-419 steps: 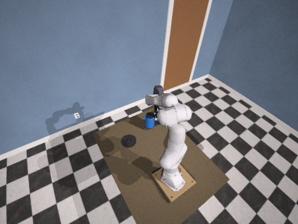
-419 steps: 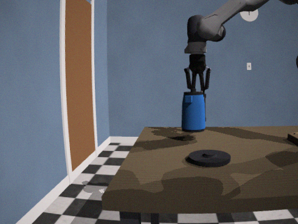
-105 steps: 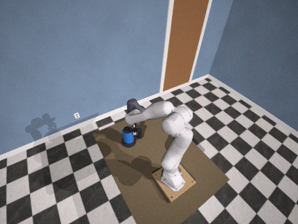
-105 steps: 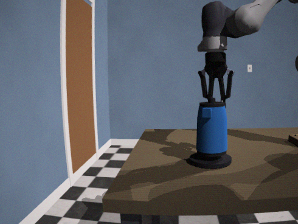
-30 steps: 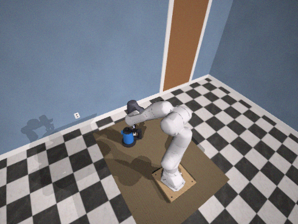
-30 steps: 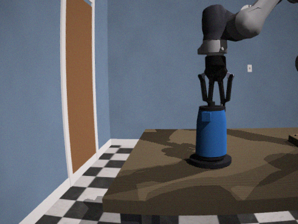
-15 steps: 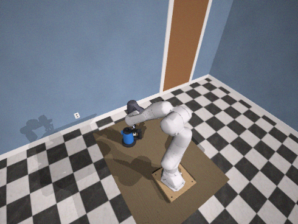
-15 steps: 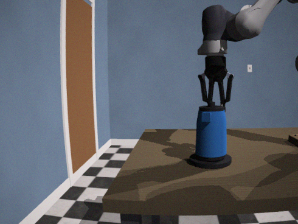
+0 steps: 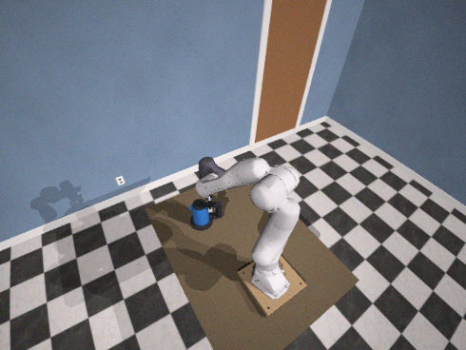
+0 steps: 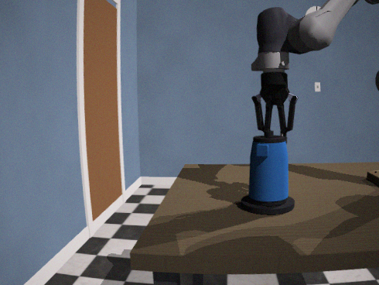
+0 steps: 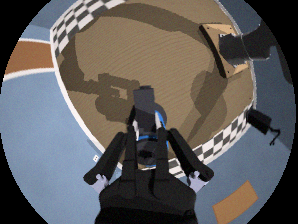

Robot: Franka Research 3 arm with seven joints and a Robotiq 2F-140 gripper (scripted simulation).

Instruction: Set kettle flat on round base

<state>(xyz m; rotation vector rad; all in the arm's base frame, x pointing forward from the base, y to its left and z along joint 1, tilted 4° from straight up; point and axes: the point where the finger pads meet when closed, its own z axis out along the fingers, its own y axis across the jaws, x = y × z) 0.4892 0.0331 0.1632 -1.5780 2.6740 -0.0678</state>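
The blue kettle is 10 mm ahead of my hand, 20 mm to the left of it and 50 mm below it. From my hand the other things lie so: round black base: 30 mm ahead, 50 mm to the left, 150 mm below.
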